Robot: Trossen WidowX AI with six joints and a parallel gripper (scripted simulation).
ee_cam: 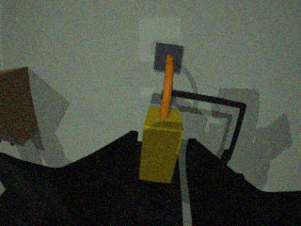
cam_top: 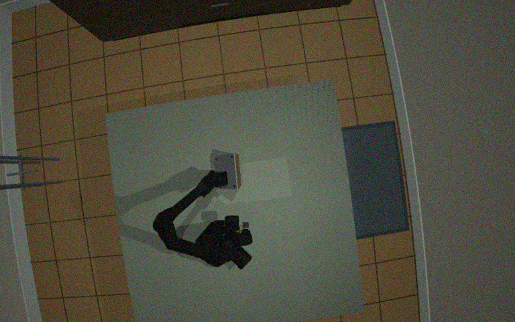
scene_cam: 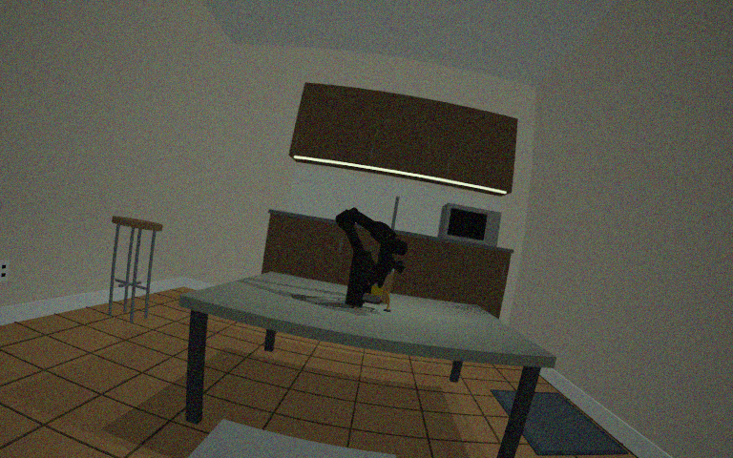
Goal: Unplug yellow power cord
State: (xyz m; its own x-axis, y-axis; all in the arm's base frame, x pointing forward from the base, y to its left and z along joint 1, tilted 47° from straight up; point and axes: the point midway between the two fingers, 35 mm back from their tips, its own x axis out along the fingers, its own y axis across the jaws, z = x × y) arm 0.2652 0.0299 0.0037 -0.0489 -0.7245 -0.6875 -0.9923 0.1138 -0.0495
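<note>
Right now the yellow plug is 3 cm to the right of my gripper tip.
</note>
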